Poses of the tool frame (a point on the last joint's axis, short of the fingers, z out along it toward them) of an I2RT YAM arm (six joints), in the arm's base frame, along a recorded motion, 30 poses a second.
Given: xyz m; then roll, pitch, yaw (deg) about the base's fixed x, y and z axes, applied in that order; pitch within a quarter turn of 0, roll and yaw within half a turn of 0.
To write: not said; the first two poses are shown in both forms.
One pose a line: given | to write
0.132 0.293 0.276 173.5 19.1 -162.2 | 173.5 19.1 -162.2 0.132 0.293 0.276
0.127 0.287 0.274 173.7 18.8 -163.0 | 173.7 18.8 -163.0 0.127 0.287 0.274
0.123 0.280 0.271 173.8 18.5 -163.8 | 173.8 18.5 -163.8 0.123 0.280 0.271
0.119 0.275 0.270 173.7 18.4 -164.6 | 173.7 18.4 -164.6 0.119 0.275 0.270
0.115 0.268 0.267 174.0 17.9 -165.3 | 174.0 17.9 -165.3 0.115 0.268 0.267
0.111 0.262 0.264 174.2 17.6 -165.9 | 174.2 17.6 -165.9 0.111 0.262 0.264
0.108 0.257 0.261 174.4 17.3 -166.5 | 174.4 17.3 -166.5 0.108 0.257 0.261
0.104 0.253 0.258 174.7 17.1 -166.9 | 174.7 17.1 -166.9 0.104 0.253 0.258
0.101 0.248 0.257 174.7 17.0 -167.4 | 174.7 17.0 -167.4 0.101 0.248 0.257
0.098 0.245 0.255 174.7 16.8 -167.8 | 174.7 16.8 -167.8 0.098 0.245 0.255
